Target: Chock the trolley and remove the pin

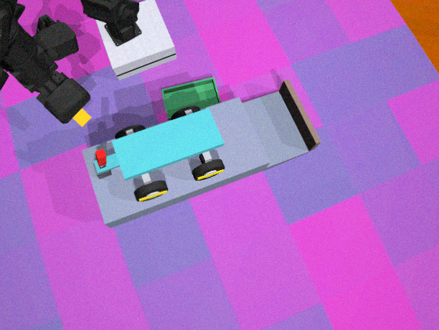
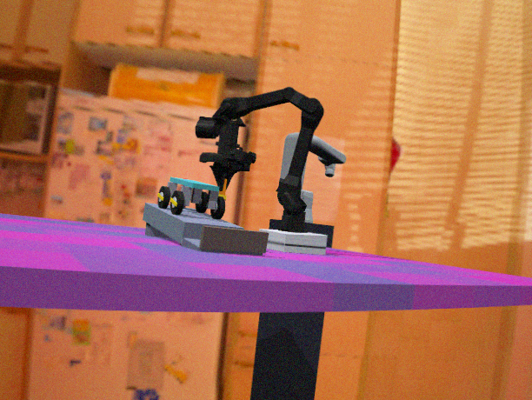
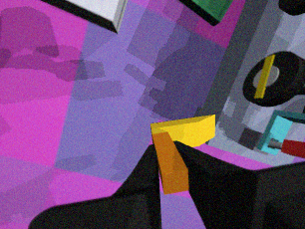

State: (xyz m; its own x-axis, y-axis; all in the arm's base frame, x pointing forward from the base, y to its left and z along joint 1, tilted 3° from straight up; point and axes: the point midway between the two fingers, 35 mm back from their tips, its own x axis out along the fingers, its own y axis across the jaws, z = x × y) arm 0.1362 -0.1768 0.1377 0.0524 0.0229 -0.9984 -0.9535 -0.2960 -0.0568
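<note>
The red-headed stop pin lies 14 cm ahead of my gripper tip, 2 cm below it and 1 cm to the left of it. The rest, counted from my gripper tip: yellow chock 2 cm ahead, 1 cm to the left, 1 cm below; then trolley 18 cm ahead, 12 cm to the left, 4 cm below; then grey ramp 18 cm ahead, 12 cm to the left, 11 cm below.
</note>
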